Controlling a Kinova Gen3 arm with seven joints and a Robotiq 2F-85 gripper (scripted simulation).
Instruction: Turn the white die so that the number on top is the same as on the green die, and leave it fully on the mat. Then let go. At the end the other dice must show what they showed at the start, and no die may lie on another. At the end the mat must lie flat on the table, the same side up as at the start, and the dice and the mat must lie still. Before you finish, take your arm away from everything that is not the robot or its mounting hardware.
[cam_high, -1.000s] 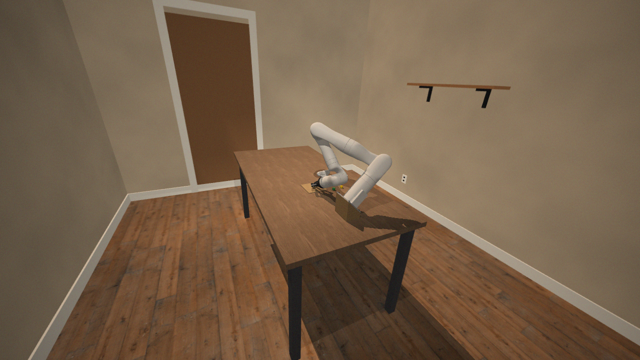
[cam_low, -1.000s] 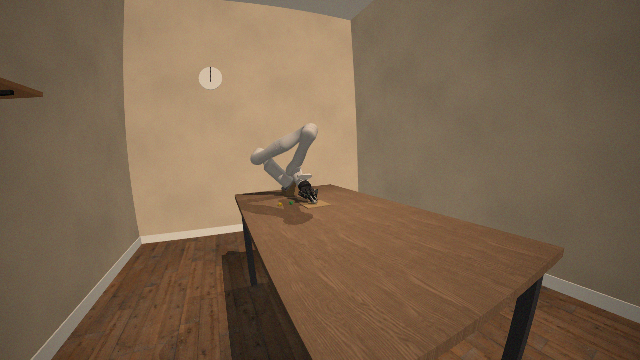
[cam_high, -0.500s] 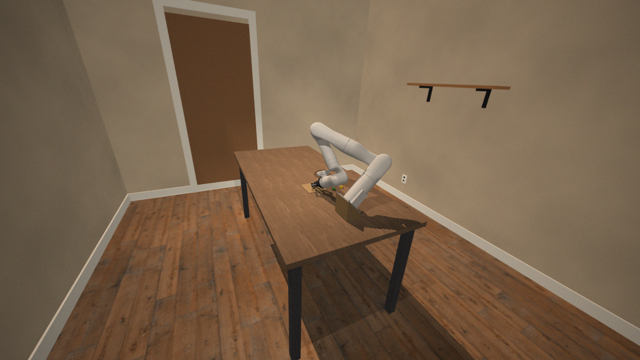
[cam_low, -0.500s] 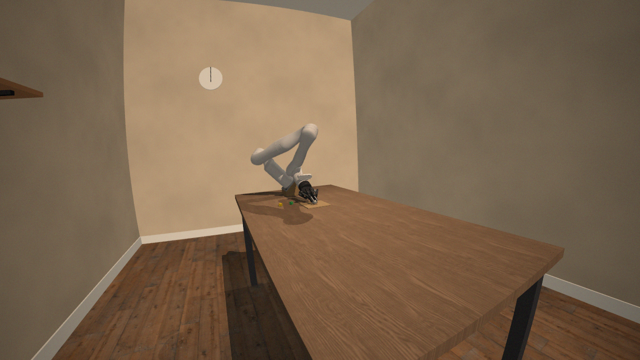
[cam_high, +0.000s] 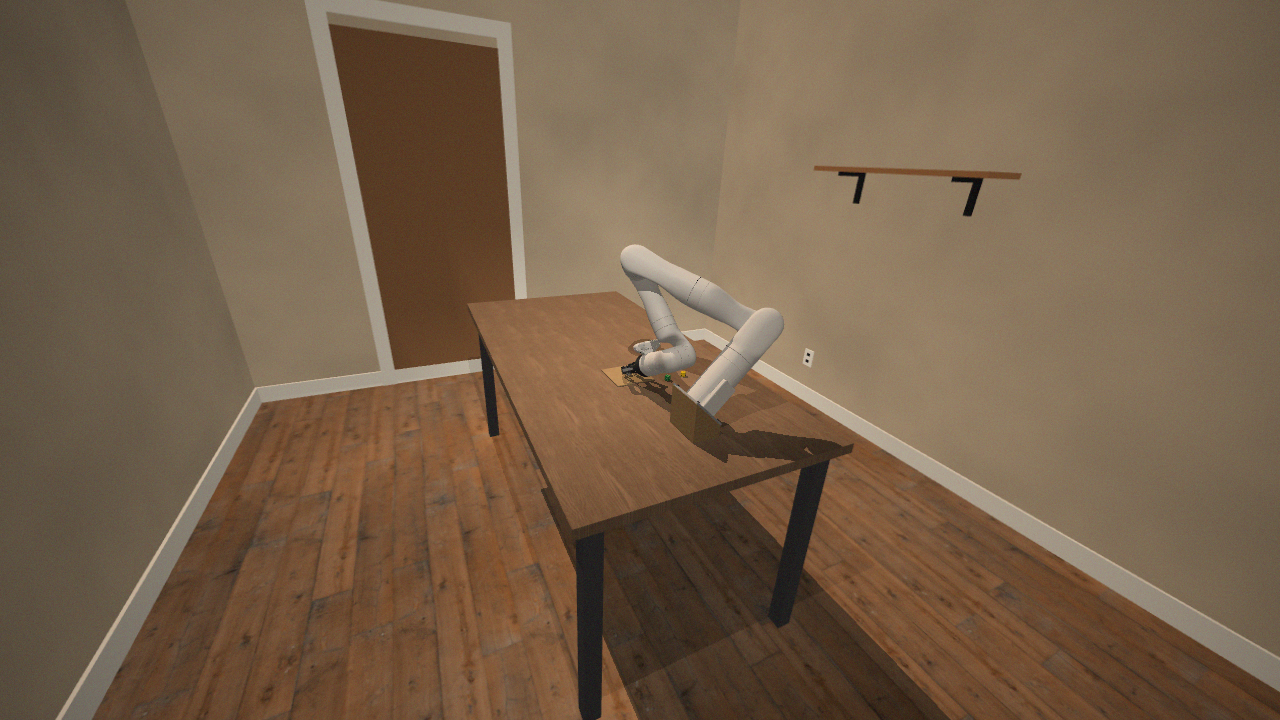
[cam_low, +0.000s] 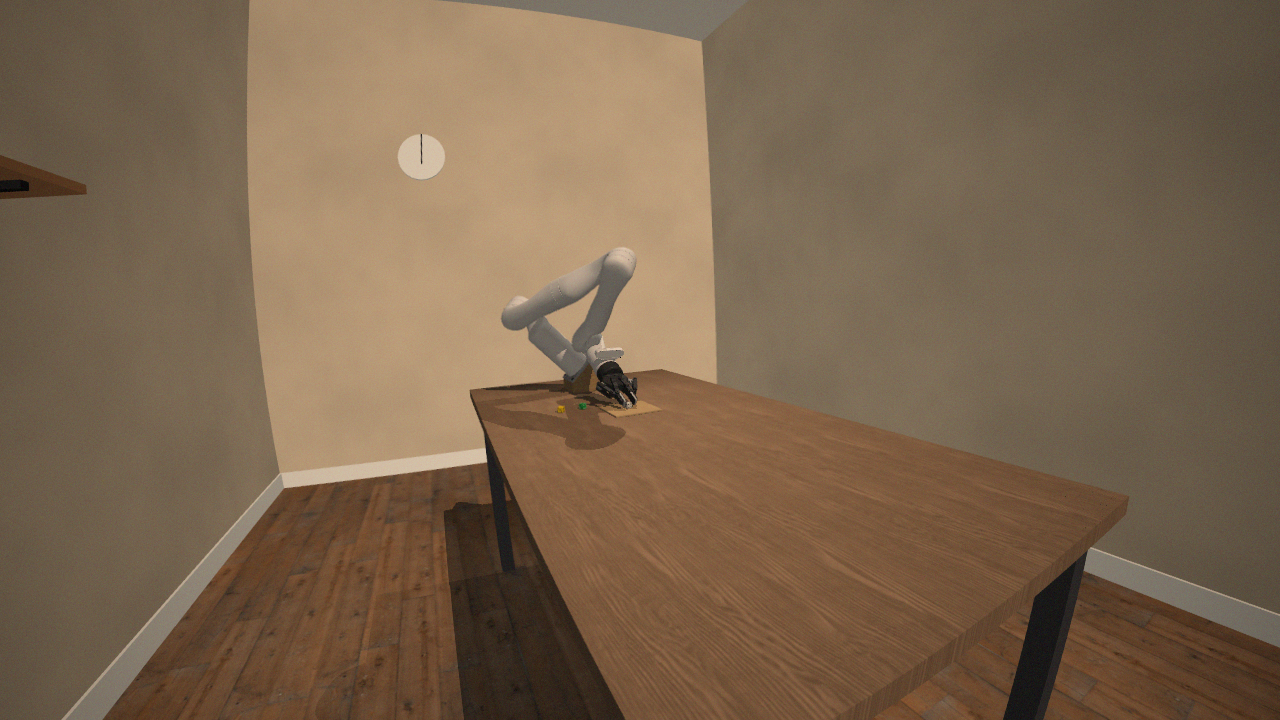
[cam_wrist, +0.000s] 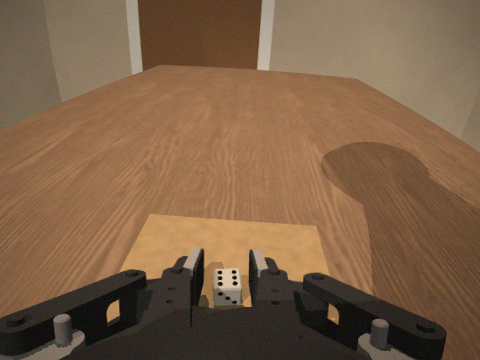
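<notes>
My hand is 1 cm short of the white die and 2 cm above it. Round my hand: green die (8 cm behind, 11 cm to the right, 2 cm below); then tan mat (1 cm ahead, 3 cm below); then yellow die (8 cm behind, 18 cm to the right, 2 cm below).
</notes>
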